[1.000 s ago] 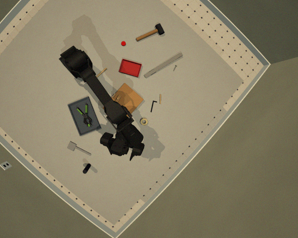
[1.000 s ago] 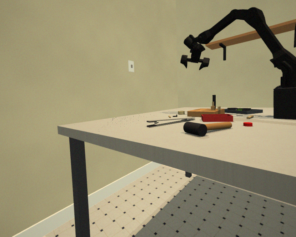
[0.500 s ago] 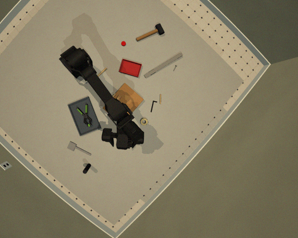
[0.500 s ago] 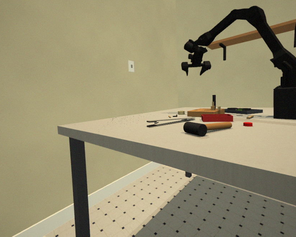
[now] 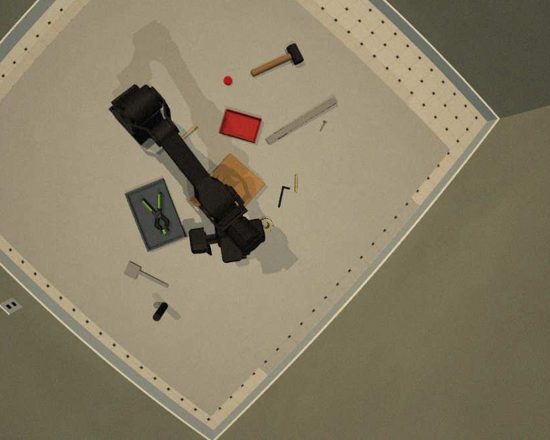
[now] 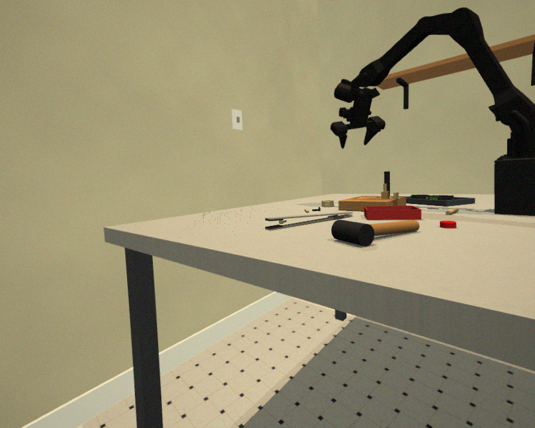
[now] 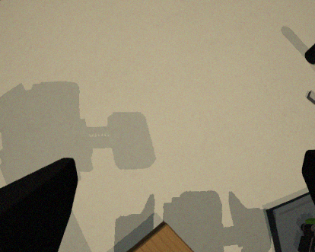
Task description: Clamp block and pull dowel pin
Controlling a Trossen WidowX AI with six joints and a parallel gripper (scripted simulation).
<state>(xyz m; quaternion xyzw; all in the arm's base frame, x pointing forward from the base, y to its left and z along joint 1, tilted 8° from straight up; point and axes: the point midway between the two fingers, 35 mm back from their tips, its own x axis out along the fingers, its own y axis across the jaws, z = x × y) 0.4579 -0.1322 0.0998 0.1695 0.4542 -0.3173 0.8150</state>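
The dowel pin lies 130 mm behind my hand, 110 mm to the left of it and 190 mm below it. Round my hand: small wooden block 130 mm behind, 110 mm to the left, 210 mm below; then wooden board 90 mm behind, 100 mm to the left, 230 mm below; then bench stop 170 mm behind, 100 mm to the left, 200 mm below.
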